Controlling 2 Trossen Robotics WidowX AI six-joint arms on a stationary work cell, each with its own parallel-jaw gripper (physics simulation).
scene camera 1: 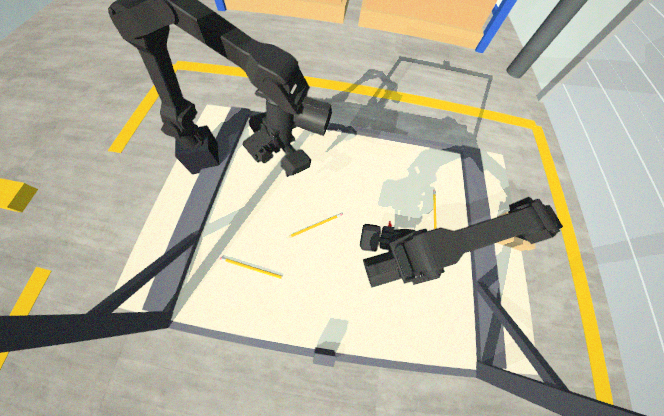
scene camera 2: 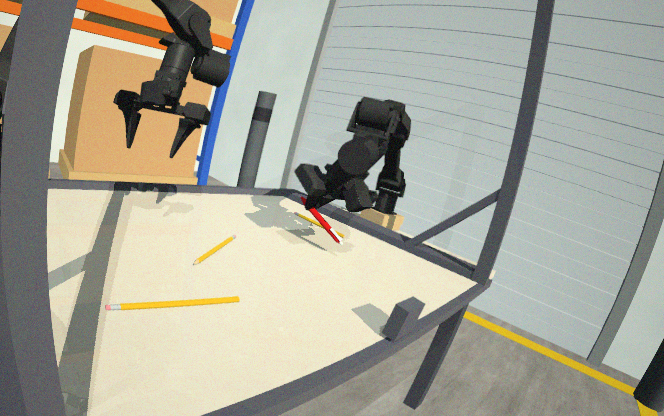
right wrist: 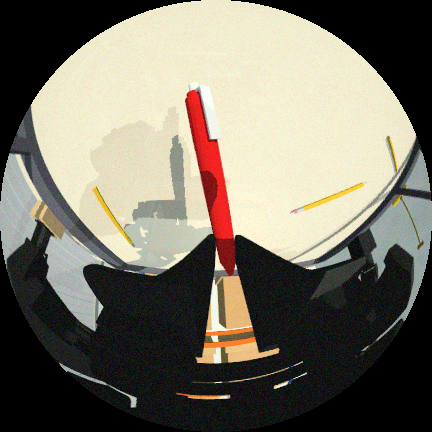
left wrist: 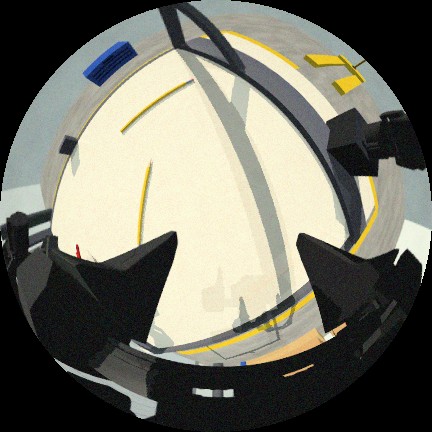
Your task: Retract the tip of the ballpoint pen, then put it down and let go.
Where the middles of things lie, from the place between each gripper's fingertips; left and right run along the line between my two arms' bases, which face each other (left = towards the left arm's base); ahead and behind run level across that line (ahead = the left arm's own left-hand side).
My left gripper is now 350 mm to the left of the red ballpoint pen (right wrist: 204, 130), 120 mm past it and 80 mm above it.
The red ballpoint pen lies 3 cm behind my right hand, 1 cm to the right of it and 1 cm below it.
